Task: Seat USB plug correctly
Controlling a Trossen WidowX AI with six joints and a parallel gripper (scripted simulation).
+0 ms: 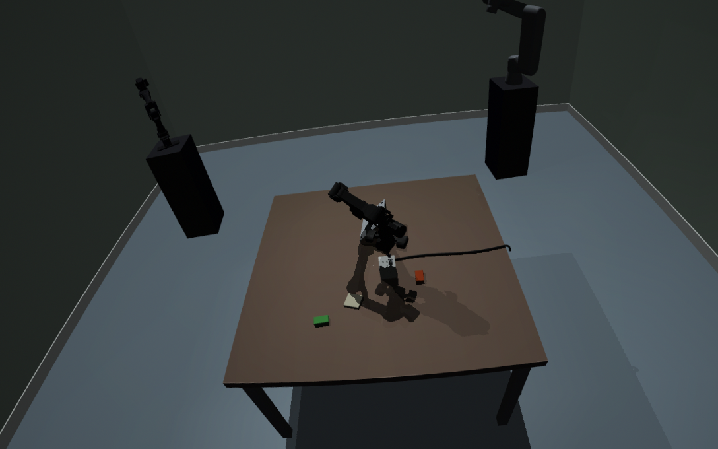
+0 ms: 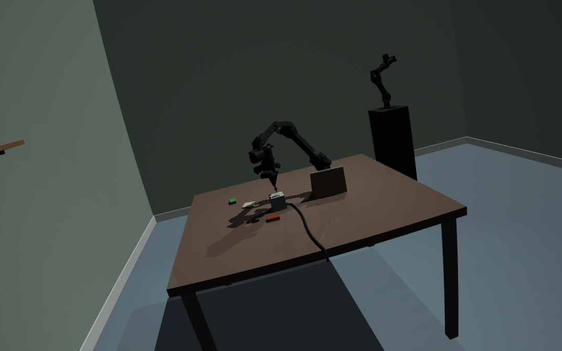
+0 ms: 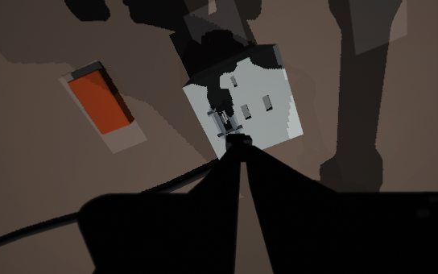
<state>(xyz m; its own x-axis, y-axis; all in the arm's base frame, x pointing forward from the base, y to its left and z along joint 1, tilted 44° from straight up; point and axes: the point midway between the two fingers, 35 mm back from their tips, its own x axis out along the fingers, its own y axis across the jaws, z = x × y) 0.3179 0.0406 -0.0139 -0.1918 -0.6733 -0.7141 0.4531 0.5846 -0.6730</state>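
Now: the dark USB plug 20 mm below my gripper tip. Round my gripper tip: orange block: 130 mm to the left, 130 mm below, 60 mm ahead; then green block: 340 mm to the right, 230 mm ahead, 130 mm below; then cream tile: 190 mm to the right, 140 mm ahead, 130 mm below.
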